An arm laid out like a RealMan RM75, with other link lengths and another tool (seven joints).
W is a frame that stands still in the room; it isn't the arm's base.
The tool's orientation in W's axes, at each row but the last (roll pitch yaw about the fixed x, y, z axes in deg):
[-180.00, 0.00, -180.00]
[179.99, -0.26, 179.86]
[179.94, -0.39, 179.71]
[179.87, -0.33, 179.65]
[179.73, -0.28, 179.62]
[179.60, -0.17, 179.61]
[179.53, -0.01, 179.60]
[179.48, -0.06, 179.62]
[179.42, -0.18, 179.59]
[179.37, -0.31, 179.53]
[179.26, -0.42, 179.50]
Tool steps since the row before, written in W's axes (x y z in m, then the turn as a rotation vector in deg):
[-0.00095, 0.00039, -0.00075, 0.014, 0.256, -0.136]
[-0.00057, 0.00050, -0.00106, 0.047, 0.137, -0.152]
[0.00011, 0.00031, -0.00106, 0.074, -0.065, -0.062]
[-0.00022, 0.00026, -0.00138, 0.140, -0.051, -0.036]
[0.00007, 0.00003, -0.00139, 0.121, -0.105, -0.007]
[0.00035, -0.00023, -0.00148, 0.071, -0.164, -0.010]
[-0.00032, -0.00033, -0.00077, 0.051, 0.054, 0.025]
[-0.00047, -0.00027, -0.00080, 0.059, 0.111, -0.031]
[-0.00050, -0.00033, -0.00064, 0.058, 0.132, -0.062]
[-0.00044, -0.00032, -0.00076, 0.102, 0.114, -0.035]
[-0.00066, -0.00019, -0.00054, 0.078, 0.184, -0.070]
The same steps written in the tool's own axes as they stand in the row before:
[0.00095, 0.00039, 0.00075, -0.014, 0.256, 0.136]
[0.00057, 0.00050, 0.00106, -0.047, 0.137, 0.152]
[-0.00012, 0.00031, 0.00106, -0.075, -0.065, 0.061]
[0.00021, 0.00026, 0.00138, -0.141, -0.050, 0.035]
[-0.00008, 0.00002, 0.00139, -0.122, -0.104, 0.006]
[-0.00036, -0.00024, 0.00148, -0.072, -0.164, 0.009]
[0.00032, -0.00034, 0.00077, -0.051, 0.055, -0.025]
[0.00047, -0.00028, 0.00080, -0.058, 0.111, 0.032]
[0.00050, -0.00034, 0.00064, -0.057, 0.132, 0.063]
[0.00043, -0.00033, 0.00076, -0.101, 0.114, 0.036]
[0.00065, -0.00020, 0.00054, -0.077, 0.184, 0.072]

